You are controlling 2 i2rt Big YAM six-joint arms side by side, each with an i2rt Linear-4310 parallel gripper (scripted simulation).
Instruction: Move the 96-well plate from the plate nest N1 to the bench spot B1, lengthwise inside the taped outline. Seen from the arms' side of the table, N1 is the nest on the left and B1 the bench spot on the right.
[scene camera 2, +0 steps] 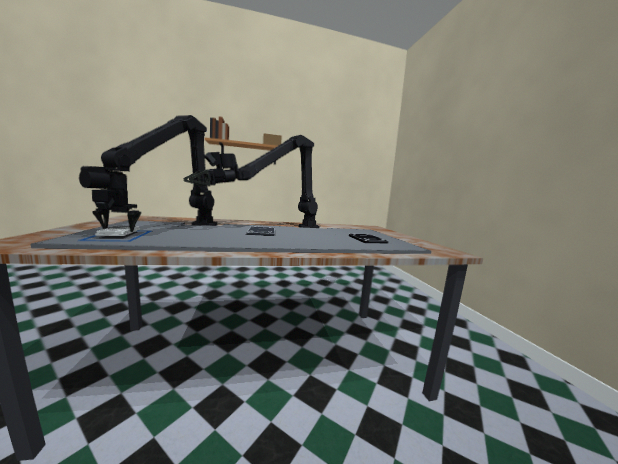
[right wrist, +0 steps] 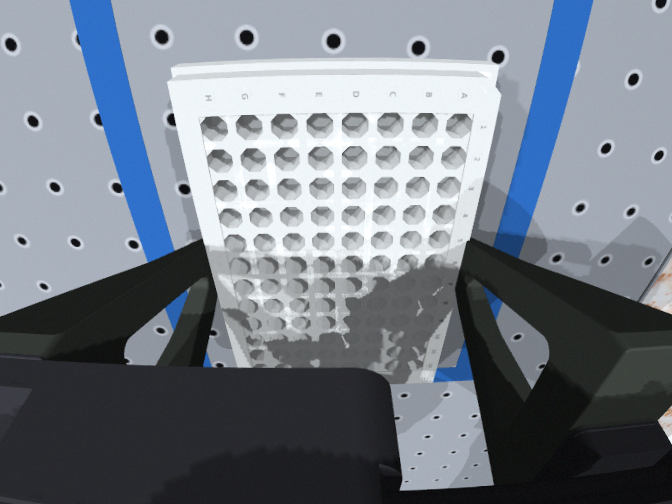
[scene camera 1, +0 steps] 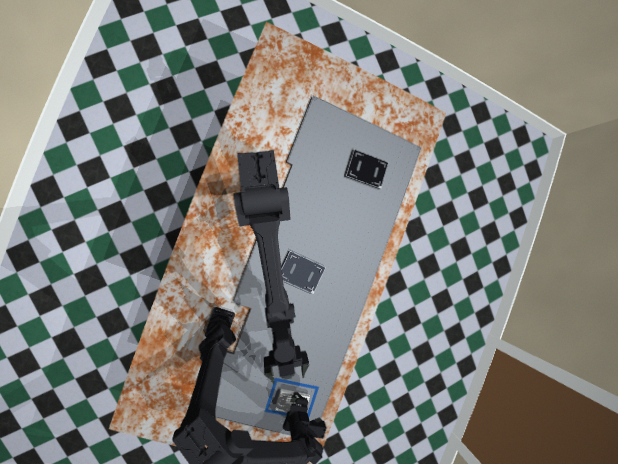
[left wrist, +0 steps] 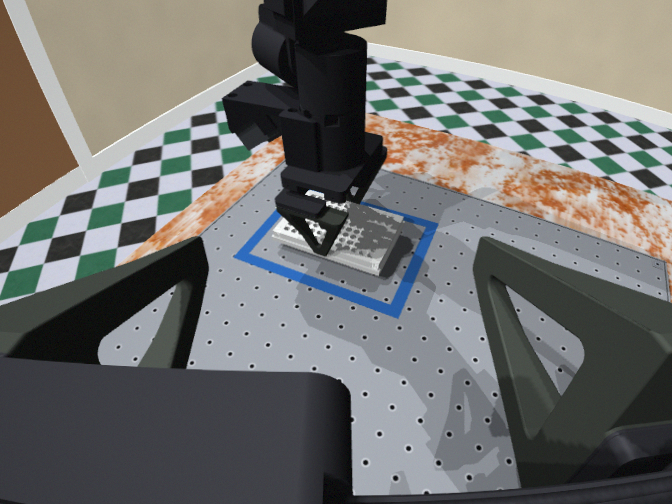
Labels:
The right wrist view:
my right gripper: 336, 251
white 96-well plate: 382, 302
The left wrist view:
my left gripper: 340, 252
my right gripper: 337, 229
white 96-well plate: 368, 232

